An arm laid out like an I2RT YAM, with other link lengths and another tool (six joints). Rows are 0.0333 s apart.
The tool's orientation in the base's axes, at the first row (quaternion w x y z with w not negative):
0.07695, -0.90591, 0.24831, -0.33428
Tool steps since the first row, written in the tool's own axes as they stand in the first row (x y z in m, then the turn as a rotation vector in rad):
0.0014, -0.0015, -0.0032, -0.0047, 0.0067, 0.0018
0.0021, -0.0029, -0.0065, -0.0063, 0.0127, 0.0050
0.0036, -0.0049, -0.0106, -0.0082, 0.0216, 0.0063
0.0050, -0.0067, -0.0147, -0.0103, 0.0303, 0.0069
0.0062, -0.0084, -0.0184, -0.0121, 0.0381, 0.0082
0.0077, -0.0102, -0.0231, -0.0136, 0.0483, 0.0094
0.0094, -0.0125, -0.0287, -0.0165, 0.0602, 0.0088
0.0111, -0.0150, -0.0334, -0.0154, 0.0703, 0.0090
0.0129, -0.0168, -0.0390, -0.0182, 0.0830, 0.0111
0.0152, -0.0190, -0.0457, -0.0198, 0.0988, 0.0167
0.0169, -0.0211, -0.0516, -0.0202, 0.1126, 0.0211
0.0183, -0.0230, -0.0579, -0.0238, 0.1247, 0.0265
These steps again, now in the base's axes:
-0.0005, 0.0007, 0.0037, -0.0046, -0.0035, -0.0061
-0.0017, 0.0016, 0.0070, -0.0060, -0.0080, -0.0113
-0.0025, 0.0027, 0.0116, -0.0099, -0.0147, -0.0161
-0.0035, 0.0037, 0.0161, -0.0144, -0.0212, -0.0204
-0.0045, 0.0046, 0.0202, -0.0178, -0.0271, -0.0248
-0.0058, 0.0056, 0.0251, -0.0221, -0.0352, -0.0297
-0.0074, 0.0069, 0.0311, -0.0291, -0.0440, -0.0345
-0.0083, 0.0083, 0.0364, -0.0323, -0.0533, -0.0371
-0.0100, 0.0091, 0.0423, -0.0378, -0.0630, -0.0442
-0.0119, 0.0100, 0.0494, -0.0415, -0.0760, -0.0542
-0.0138, 0.0111, 0.0555, -0.0445, -0.0878, -0.0620
-0.0162, 0.0123, 0.0617, -0.0482, -0.0966, -0.0719

